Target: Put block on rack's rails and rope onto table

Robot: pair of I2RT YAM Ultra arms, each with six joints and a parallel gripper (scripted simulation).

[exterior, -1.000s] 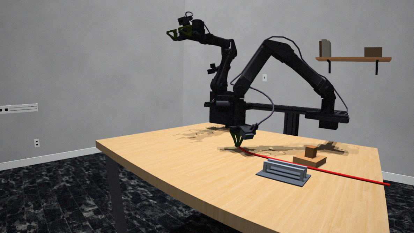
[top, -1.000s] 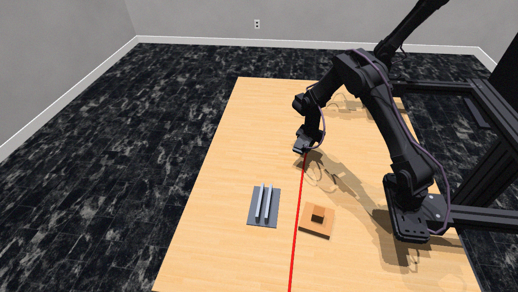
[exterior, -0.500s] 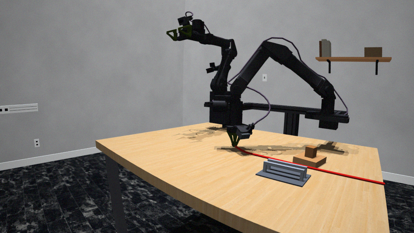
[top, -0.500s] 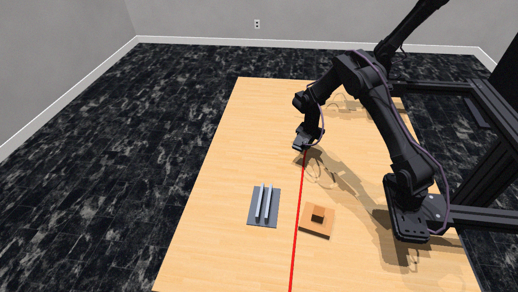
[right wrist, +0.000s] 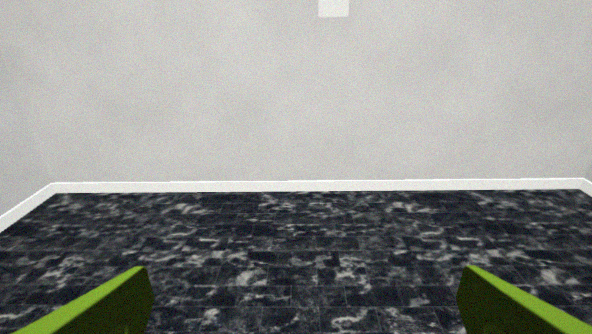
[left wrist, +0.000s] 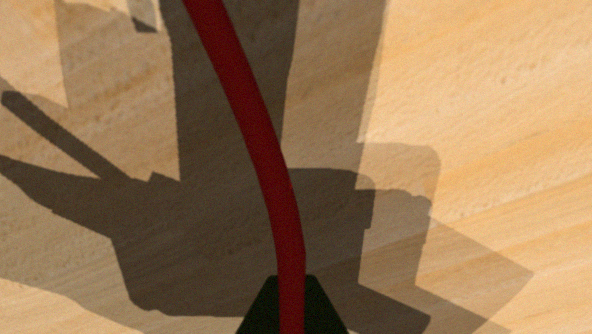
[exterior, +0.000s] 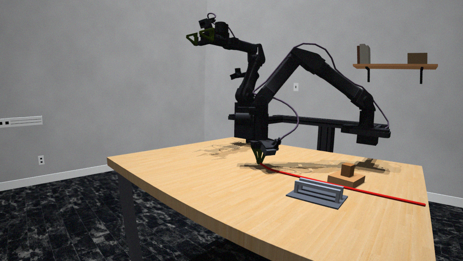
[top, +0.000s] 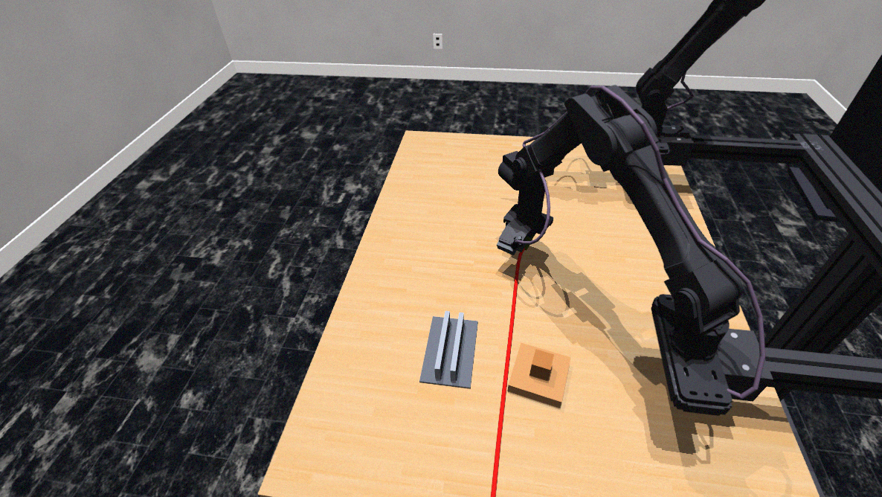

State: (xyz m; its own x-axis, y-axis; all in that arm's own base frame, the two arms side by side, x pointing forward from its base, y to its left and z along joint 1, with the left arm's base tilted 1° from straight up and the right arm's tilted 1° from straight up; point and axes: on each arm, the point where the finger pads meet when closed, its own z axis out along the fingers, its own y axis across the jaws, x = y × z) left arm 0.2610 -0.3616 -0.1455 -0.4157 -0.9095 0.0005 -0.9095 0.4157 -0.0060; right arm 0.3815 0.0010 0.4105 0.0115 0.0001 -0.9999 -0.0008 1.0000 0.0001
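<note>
My left gripper is now 60 mm past the brown block, 350 mm to the right of it and 10 mm below it. Round my left hand: grey rack: 120 mm ahead, 330 mm to the left.
</note>
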